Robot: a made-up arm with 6 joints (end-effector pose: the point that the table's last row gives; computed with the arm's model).
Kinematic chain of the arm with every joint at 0, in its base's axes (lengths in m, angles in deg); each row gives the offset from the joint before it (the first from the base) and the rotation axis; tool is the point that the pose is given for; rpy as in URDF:
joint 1: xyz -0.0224 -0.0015 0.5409 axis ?
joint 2: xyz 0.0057 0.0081 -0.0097 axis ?
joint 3: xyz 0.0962 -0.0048 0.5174 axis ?
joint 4: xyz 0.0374 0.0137 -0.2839 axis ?
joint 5: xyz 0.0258 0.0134 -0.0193 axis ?
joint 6: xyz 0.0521 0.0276 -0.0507 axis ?
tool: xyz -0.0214 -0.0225 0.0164 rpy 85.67 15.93 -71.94
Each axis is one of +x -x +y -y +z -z.
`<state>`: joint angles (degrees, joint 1 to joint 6).
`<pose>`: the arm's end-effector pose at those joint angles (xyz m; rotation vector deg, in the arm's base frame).
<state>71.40 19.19 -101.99 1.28 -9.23 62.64</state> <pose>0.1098 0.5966 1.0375 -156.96 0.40 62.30</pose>
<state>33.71 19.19 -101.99 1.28 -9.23 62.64</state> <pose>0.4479 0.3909 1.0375 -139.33 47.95 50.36</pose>
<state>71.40 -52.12 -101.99 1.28 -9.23 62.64</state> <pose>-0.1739 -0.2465 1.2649 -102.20 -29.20 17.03</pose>
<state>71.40 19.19 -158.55 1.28 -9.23 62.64</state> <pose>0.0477 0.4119 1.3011 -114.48 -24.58 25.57</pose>
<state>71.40 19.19 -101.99 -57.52 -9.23 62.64</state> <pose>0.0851 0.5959 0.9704 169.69 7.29 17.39</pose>
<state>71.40 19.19 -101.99 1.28 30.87 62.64</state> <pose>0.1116 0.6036 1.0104 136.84 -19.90 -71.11</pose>
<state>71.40 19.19 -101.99 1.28 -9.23 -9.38</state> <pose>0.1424 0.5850 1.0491 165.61 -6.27 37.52</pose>
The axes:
joint 1: +z
joint 2: +y
joint 3: +y
joint 4: -z
joint 5: +y
joint 6: -z

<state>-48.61 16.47 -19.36 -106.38 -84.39 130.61</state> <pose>0.1592 -0.1186 0.7401 -87.82 15.25 116.85</pose>
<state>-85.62 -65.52 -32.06 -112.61 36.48 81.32</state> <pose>-0.0093 0.0779 0.8520 -28.69 -133.40 -3.89</pose>
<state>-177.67 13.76 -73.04 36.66 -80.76 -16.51</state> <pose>-0.5279 -0.0105 0.9567 -127.11 -77.02 15.90</pose>
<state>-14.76 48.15 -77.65 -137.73 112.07 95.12</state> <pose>0.5654 -0.2004 0.5302 -1.86 -104.29 35.44</pose>
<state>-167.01 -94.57 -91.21 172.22 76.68 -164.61</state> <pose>0.5445 0.1713 0.9681 -11.35 -7.67 78.90</pose>
